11 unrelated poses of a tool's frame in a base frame.
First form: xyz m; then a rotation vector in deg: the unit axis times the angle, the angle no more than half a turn.
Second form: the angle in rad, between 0 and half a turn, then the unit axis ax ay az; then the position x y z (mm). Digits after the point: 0 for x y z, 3 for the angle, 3 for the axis.
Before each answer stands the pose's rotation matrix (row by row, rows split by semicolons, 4 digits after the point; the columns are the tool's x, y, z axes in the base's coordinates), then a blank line. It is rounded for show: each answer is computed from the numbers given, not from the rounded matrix.
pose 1, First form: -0.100 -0.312 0.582 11.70 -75.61 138.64
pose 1, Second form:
-0.9189 -0.3911 -0.0513; 0.2549 -0.4896 -0.8339; 0.3010 -0.7794 0.5496

2.764 0.074 -0.477 0.876 -100 -312 582
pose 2, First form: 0.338 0.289 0.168 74.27 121.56 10.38
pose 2, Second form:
-0.3110 0.7513 0.5821; 0.8391 0.5047 -0.2030; -0.4463 0.4253 -0.7874

2.493 0.520 0.851 0.073 338 289 168
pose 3, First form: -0.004 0.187 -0.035 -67.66 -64.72 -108.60
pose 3, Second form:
-0.4013 0.8356 0.3751; -0.0677 -0.4355 0.8977; 0.9134 0.3348 0.2314

2.503 -0.472 -0.451 -0.757 -4 187 -35
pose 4, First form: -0.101 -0.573 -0.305 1.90 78.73 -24.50
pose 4, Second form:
0.1314 0.3136 0.9404; -0.2754 0.9229 -0.2693; -0.9523 -0.2236 0.2076

1.439 0.023 0.955 -0.297 -101 -573 -305
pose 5, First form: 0.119 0.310 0.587 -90.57 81.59 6.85
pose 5, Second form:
0.3113 -0.8066 0.5024; -0.7116 0.1525 0.6859; -0.6299 -0.5710 -0.5265

2.131 -0.742 0.668 0.056 119 310 587
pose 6, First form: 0.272 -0.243 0.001 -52.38 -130.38 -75.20
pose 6, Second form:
-0.7267 0.6868 0.0119; 0.3543 0.3598 0.8631; 0.5885 0.6315 -0.5048

2.781 -0.329 -0.818 -0.472 272 -243 1
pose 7, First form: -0.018 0.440 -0.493 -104.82 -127.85 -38.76
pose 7, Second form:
-0.2282 0.9626 0.1464; 0.8818 0.1406 0.4502; 0.4128 0.2318 -0.8808

2.964 -0.617 -0.753 -0.228 -18 440 -493
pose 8, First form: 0.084 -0.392 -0.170 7.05 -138.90 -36.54
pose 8, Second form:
-0.8026 0.0645 -0.5930; -0.2357 0.8790 0.4146; 0.5480 0.4725 -0.6903

2.510 0.049 -0.966 -0.254 84 -392 -170
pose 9, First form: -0.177 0.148 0.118 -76.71 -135.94 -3.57
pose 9, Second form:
-0.4523 0.8282 -0.3308; 0.8097 0.5369 0.2369; 0.3738 -0.1607 -0.9135

2.725 -0.491 -0.871 -0.023 -177 148 118
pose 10, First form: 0.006 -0.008 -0.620 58.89 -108.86 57.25
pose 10, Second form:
-0.4023 -0.8839 -0.2383; -0.3046 0.3747 -0.8757; 0.8634 -0.2797 -0.4200

2.380 0.432 -0.798 0.420 6 -8 -620
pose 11, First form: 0.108 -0.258 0.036 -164.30 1.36 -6.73
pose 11, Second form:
0.9966 -0.0052 0.0825; -0.0272 -0.9632 0.2673; 0.0781 -0.2686 -0.9601

2.870 -0.999 0.008 -0.041 108 -258 36
